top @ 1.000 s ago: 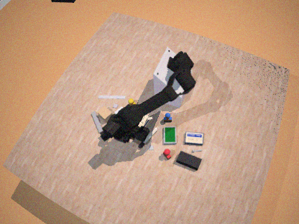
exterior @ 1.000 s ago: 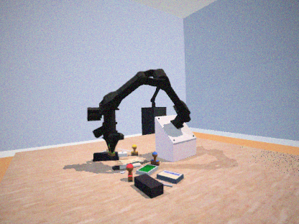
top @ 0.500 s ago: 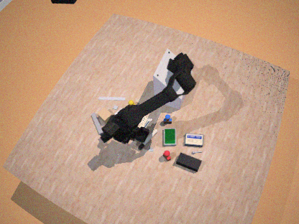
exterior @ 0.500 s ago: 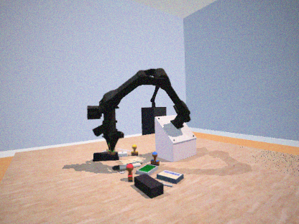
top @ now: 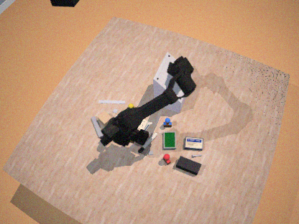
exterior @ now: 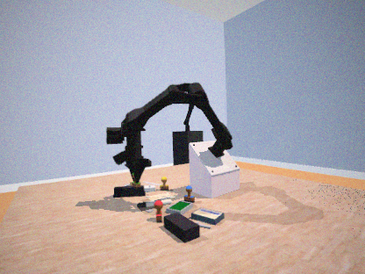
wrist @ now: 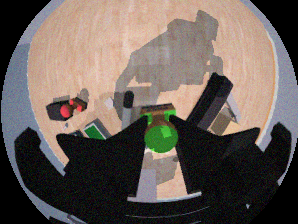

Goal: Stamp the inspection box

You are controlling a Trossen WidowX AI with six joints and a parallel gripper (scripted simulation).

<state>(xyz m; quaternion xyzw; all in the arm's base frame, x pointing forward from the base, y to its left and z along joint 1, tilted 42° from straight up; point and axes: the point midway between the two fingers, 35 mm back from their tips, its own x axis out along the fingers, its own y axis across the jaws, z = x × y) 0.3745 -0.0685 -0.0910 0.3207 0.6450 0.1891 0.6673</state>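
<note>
Now: gripper tip 8 cm past the green ink pad, 17 cm to the right of it and 8 cm above it. From my gripper tip the other things lie so: black bar 3 cm behind, 11 cm to the right, 7 cm below; marker pen 2 cm behind, 7 cm to the left, 8 cm below; green-knobbed PASS stamp right at my gripper tip.
</note>
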